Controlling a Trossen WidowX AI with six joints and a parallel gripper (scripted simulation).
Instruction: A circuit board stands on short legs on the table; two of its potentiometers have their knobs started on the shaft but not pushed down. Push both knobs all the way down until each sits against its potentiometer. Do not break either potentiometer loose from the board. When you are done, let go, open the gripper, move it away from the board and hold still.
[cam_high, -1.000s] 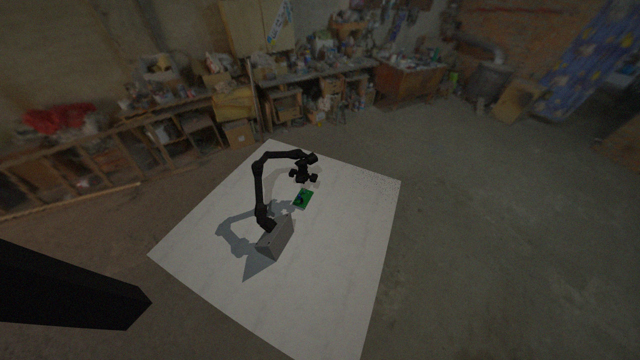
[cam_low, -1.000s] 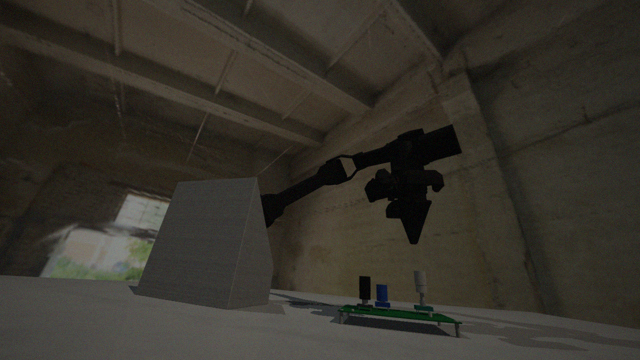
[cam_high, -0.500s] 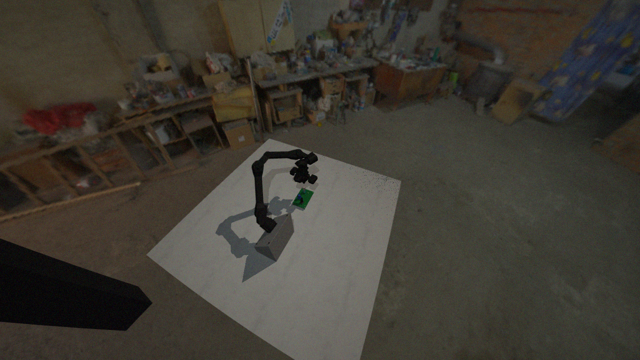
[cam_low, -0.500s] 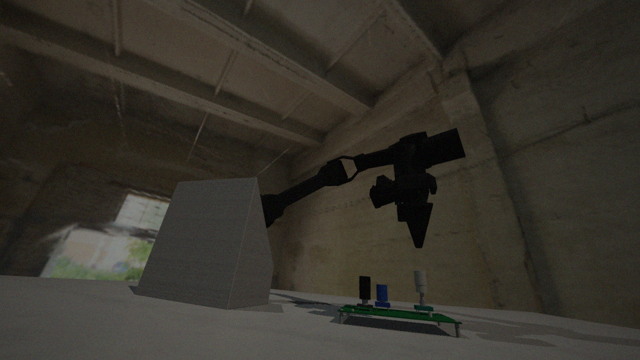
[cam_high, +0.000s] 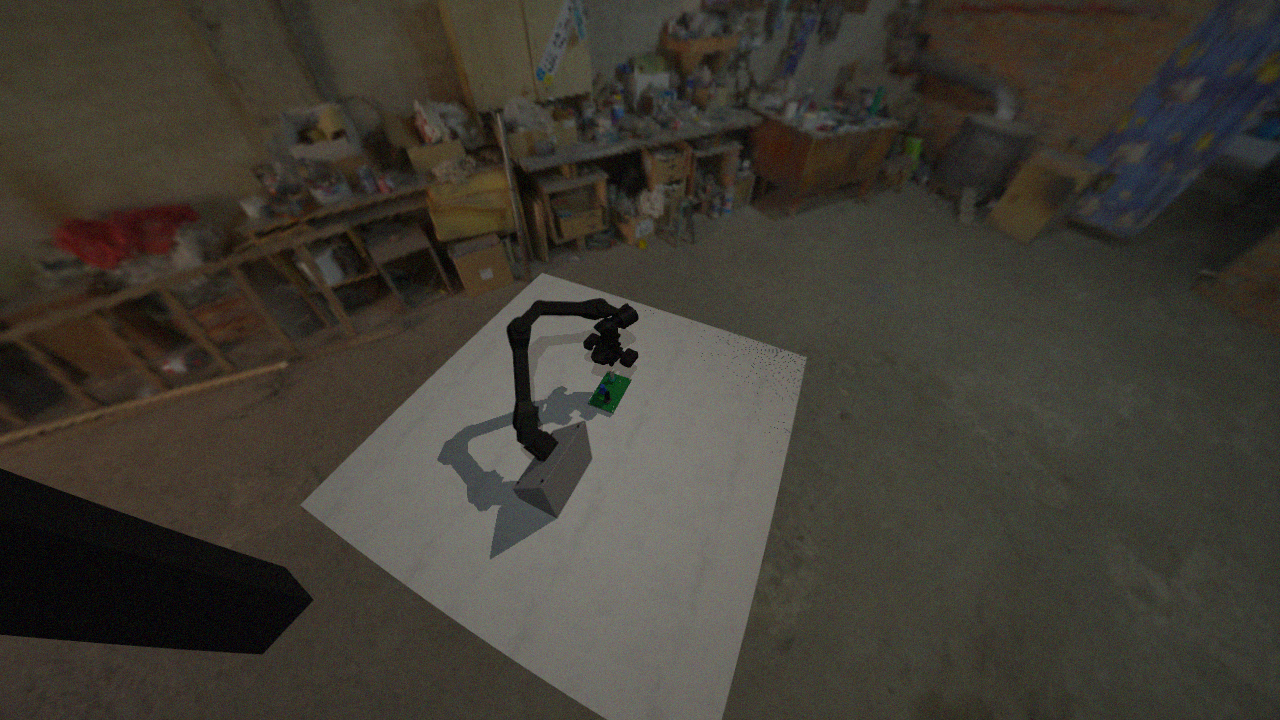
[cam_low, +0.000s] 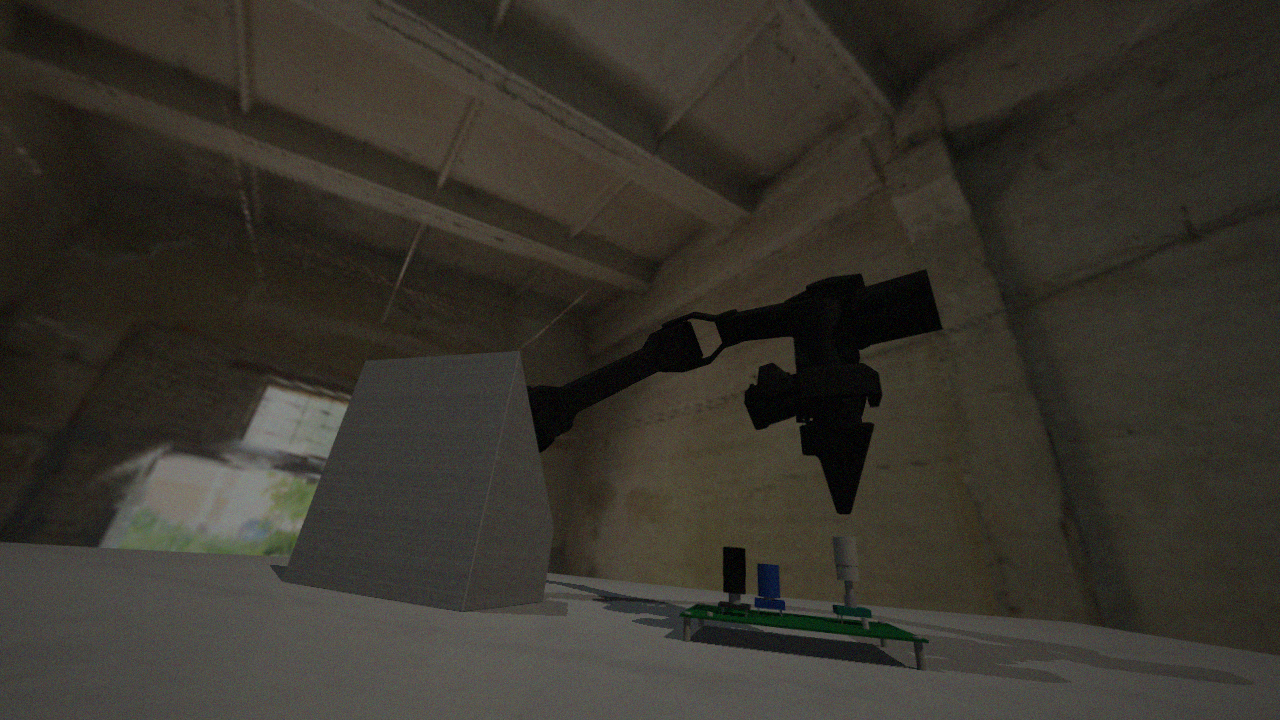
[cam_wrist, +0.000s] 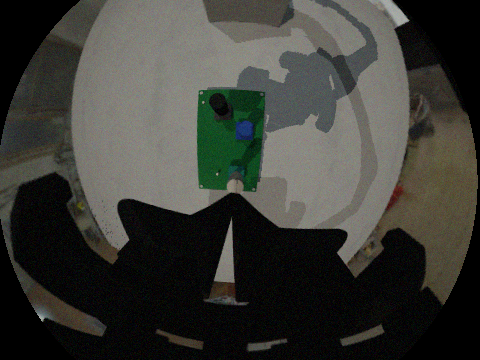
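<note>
Now: the white knob 3 cm below my gripper tip. The rest, counted from my gripper tip: black knob: 9 cm behind, 4 cm to the right, 5 cm below.
</note>
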